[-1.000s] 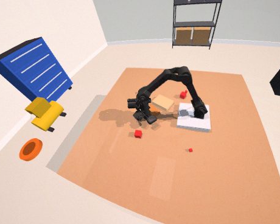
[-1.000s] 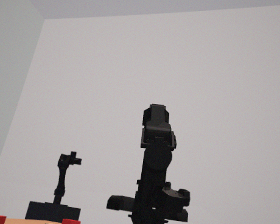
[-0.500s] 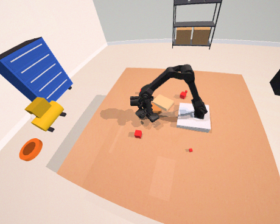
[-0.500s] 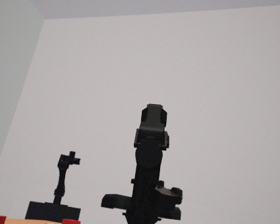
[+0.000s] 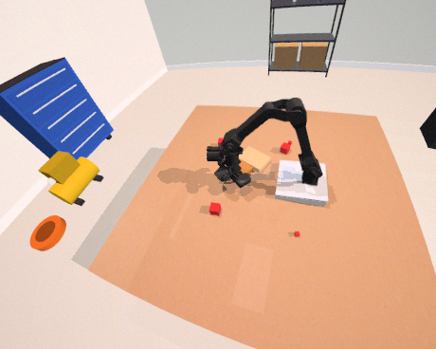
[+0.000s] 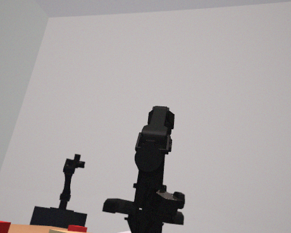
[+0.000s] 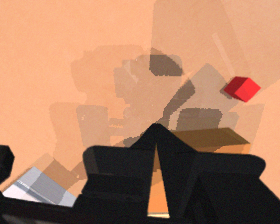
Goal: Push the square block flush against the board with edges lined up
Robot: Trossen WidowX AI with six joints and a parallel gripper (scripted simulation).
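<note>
Right now the square block is 7 cm to the right of my gripper tip. From my gripper tip the other things lie so: board (5 cm behind, 17 cm to the right).
</note>
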